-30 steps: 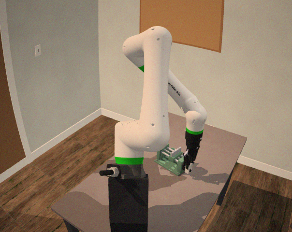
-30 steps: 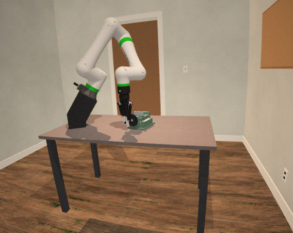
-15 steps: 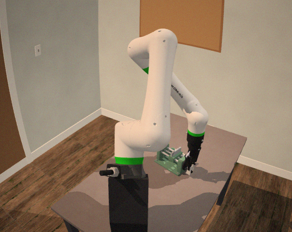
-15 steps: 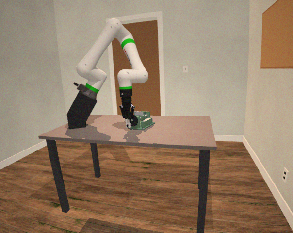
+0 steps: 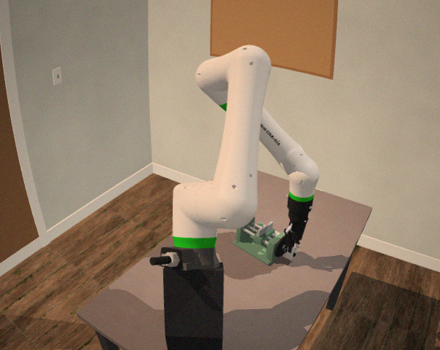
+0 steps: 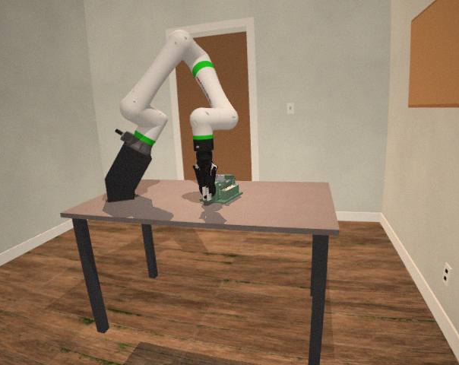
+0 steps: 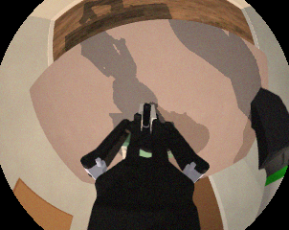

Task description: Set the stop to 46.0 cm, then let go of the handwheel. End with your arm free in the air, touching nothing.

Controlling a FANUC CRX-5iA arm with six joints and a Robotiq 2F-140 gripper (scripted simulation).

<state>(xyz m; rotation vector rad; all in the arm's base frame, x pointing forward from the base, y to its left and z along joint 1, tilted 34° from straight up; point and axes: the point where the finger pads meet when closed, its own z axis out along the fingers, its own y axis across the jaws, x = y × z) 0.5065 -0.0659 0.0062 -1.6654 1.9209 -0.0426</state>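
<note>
The black handwheel is 2 cm to the left of my hand and 1 cm below it. From my hand the other things lie so: green stop fixture: 13 cm to the left, 3 cm above.
</note>
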